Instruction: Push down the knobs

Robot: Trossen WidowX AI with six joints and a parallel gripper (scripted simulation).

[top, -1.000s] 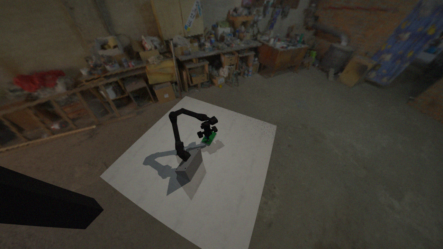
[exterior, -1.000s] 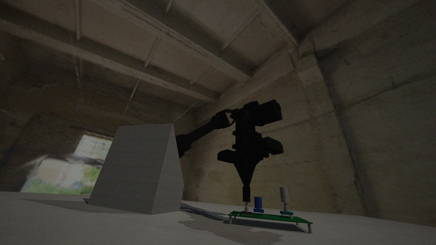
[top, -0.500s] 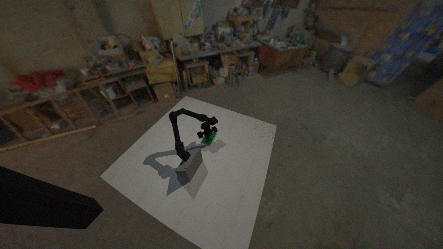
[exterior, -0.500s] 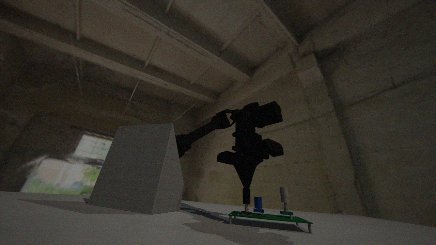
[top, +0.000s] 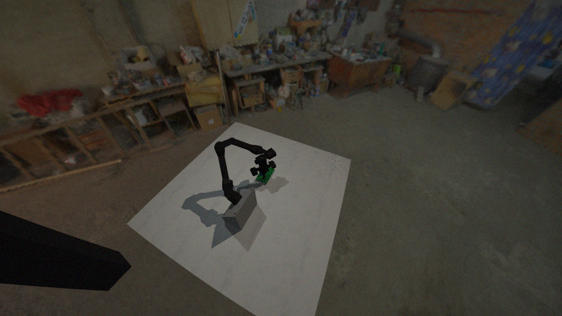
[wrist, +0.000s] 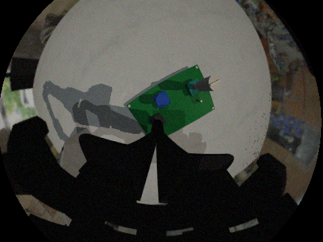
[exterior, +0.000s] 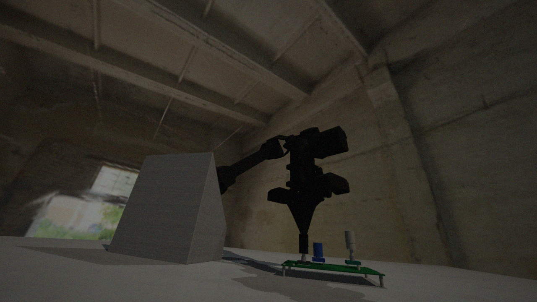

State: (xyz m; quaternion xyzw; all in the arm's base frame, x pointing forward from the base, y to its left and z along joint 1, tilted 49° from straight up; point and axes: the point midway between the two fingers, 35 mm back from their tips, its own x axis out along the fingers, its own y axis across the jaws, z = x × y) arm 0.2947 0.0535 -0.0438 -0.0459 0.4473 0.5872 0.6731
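Now: gripper tip 20 mm above the black knob. The rest, counted from my gripper tip: white knob (90 mm ahead, 30 mm to the left).
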